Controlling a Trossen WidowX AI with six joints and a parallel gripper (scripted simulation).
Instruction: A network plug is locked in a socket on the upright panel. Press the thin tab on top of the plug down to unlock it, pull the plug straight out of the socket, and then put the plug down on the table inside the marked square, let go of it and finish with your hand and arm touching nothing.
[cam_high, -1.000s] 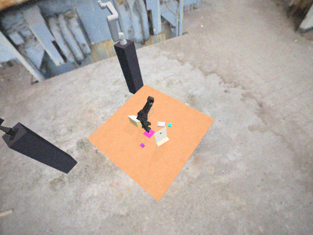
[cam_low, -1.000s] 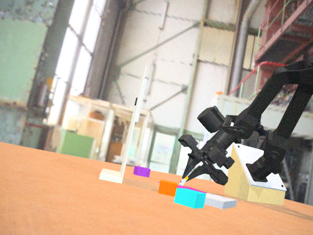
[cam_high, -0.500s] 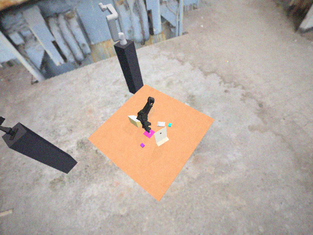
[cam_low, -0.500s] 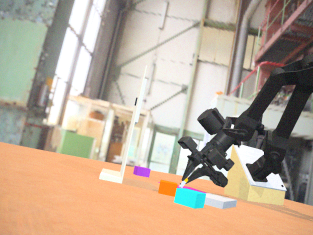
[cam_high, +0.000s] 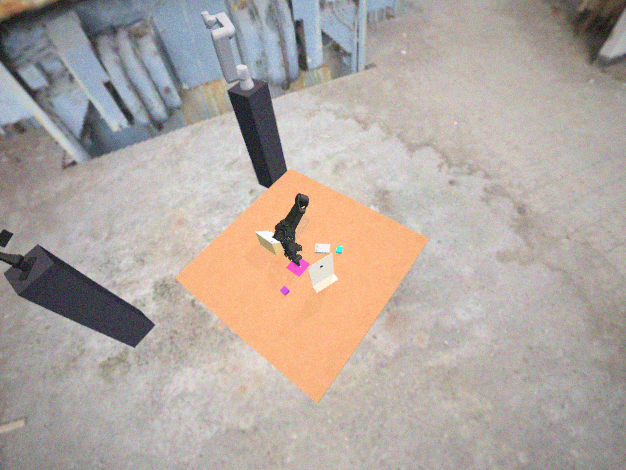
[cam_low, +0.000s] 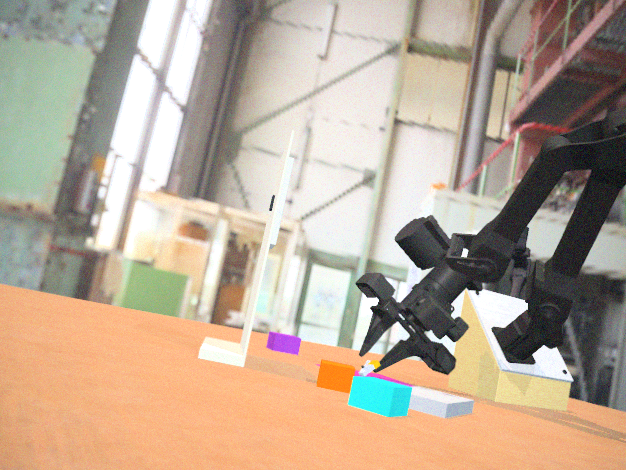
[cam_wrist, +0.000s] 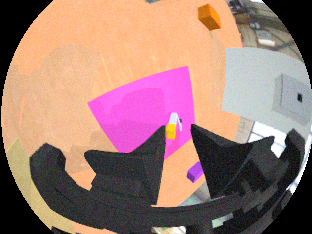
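My gripper tip is now right at the network plug. The rest, counted from my gripper tip: magenta marked square (20 mm below, 10 mm behind); then orange block (150 mm to the left, 150 mm ahead, 10 mm below); then purple block (200 mm to the right, 30 mm ahead).
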